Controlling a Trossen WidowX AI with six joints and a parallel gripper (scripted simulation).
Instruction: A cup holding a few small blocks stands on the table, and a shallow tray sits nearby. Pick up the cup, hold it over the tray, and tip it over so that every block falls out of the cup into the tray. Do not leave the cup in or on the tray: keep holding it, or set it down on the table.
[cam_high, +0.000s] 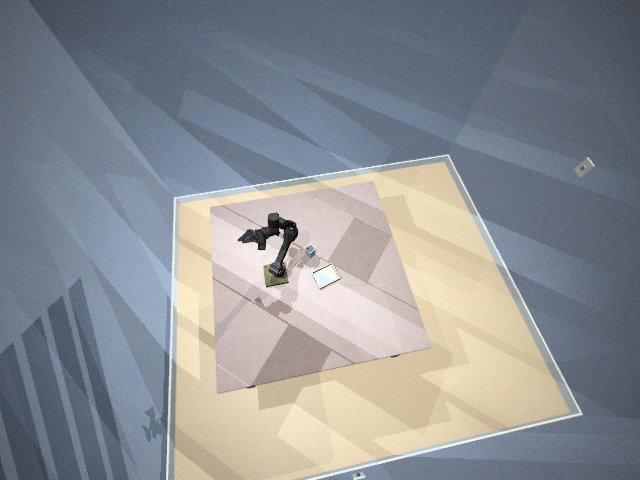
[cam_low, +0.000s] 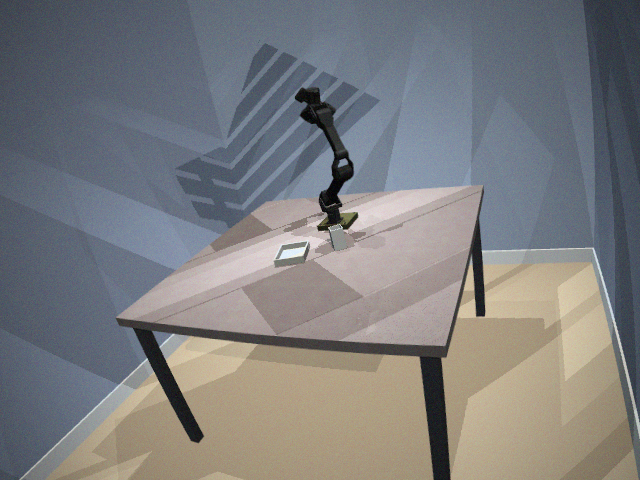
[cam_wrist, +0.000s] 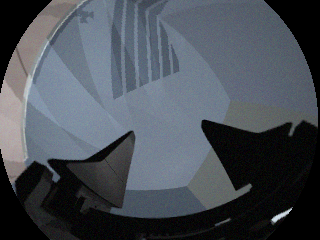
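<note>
Now: the blue block 38 cm ahead of my gripper tip, 12 cm to the left of it and 54 cm below it. Round my gripper tip: purple block (37 cm ahead, 12 cm to the left, 56 cm below); square cup (37 cm ahead, 12 cm to the left, 56 cm below).
</note>
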